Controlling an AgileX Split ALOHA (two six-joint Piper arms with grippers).
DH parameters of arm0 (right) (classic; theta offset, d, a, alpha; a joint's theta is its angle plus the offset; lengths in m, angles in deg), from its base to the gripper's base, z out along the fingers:
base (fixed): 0 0 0 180
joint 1: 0 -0.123 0 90
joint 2: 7.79 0 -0.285 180
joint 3: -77.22 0 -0.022 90
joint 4: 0 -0.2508 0 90
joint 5: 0 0 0.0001 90
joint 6: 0 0.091 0 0
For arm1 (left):
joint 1: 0 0.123 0 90
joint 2: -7.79 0 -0.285 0
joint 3: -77.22 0 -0.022 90
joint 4: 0 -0.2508 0 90
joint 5: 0 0 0.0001 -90
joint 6: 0 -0.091 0 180
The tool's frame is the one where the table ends.
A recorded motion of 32 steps. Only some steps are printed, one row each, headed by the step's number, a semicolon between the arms.
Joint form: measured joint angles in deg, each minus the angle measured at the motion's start. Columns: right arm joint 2, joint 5, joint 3, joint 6, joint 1, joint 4; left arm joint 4, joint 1, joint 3, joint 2, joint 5, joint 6.
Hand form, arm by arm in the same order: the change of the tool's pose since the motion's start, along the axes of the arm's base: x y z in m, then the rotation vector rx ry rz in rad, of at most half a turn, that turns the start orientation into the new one. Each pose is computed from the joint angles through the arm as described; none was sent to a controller.
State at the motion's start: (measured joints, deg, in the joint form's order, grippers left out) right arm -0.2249 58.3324 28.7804 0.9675 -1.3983 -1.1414; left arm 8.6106 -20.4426 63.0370 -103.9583 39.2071 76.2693
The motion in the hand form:
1: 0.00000 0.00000 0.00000 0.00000 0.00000 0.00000; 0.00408 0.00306 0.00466 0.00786 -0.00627 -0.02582
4: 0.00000 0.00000 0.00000 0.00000 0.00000 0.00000; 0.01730 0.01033 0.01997 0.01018 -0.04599 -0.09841
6: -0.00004 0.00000 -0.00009 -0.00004 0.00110 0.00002; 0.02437 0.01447 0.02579 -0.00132 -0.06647 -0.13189
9: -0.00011 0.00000 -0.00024 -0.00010 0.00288 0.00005; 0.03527 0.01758 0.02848 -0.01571 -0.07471 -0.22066
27: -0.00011 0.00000 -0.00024 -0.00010 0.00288 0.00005; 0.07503 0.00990 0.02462 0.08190 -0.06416 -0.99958
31: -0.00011 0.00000 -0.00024 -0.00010 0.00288 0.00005; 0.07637 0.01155 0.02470 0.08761 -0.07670 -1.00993
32: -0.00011 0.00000 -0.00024 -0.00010 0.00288 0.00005; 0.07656 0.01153 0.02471 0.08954 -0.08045 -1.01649
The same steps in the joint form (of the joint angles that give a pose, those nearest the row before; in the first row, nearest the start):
1: 0.00 0.00 0.00 0.00 0.00 0.00; -0.15 0.72 1.23 0.00 1.26 -2.04
4: 0.00 0.00 0.00 0.00 0.00 0.00; 0.79 2.76 4.97 0.00 3.61 -8.73
6: 0.00 0.06 0.00 0.00 0.00 0.00; 2.48 4.02 6.69 -0.28 4.28 -12.91
9: 0.00 0.17 0.00 0.00 0.00 0.00; 5.62 5.56 9.71 -1.94 6.37 -21.13
27: 0.00 0.17 0.00 0.00 0.00 0.00; 5.58 6.48 26.83 -12.91 23.22 -64.50
31: 0.00 0.17 0.00 0.00 0.00 0.00; 5.60 6.73 26.83 -12.91 22.71 -65.54
32: 0.00 0.17 0.00 0.00 0.00 0.00; 5.59 6.73 26.83 -12.91 22.59 -65.96

